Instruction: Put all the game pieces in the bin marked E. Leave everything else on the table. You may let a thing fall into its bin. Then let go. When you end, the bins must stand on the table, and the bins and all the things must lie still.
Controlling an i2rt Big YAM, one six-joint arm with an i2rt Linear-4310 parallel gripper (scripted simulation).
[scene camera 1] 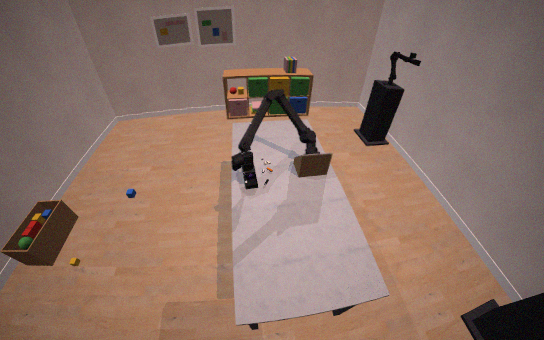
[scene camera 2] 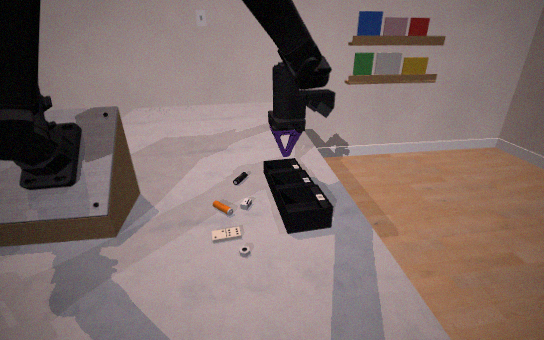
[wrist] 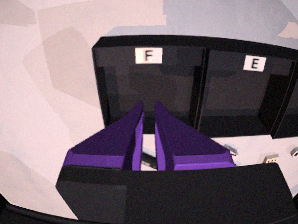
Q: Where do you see a black bin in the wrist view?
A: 237, 102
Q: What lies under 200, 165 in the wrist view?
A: My gripper.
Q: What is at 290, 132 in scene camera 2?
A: My gripper.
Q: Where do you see a black bin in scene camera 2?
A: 302, 205
